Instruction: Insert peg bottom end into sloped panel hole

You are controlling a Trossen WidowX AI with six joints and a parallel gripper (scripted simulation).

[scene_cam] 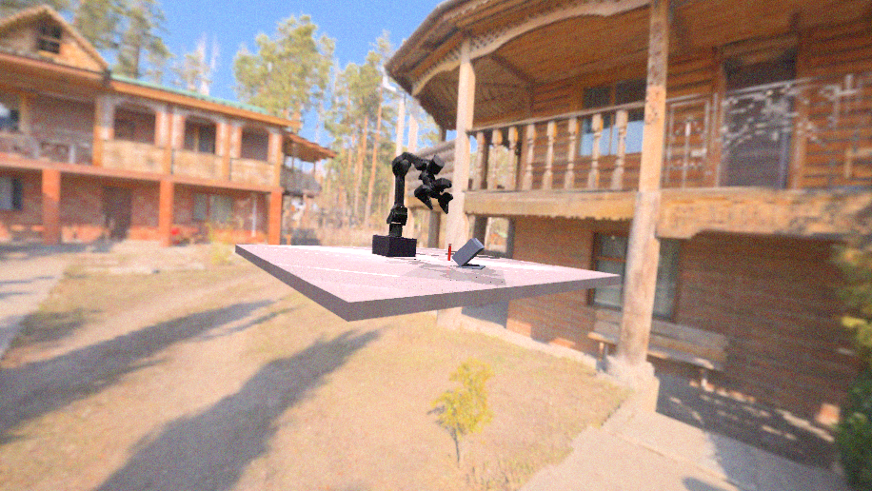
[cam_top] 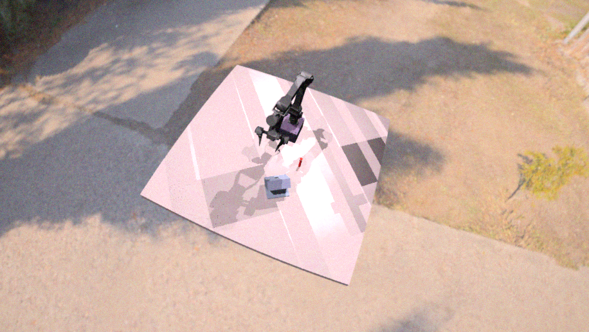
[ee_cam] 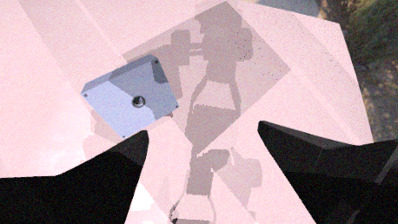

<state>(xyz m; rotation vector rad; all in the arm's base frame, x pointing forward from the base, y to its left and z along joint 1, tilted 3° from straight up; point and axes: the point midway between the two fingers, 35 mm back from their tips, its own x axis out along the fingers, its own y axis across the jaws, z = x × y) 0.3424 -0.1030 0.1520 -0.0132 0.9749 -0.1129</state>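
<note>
Right now my gripper tip is 20 cm to the right of the round red peg, 16 cm above it and 8 cm past it. From my gripper tip the other things lie so: grey sloped panel (16 cm below, 10 cm ahead, 9 cm to the left).
</note>
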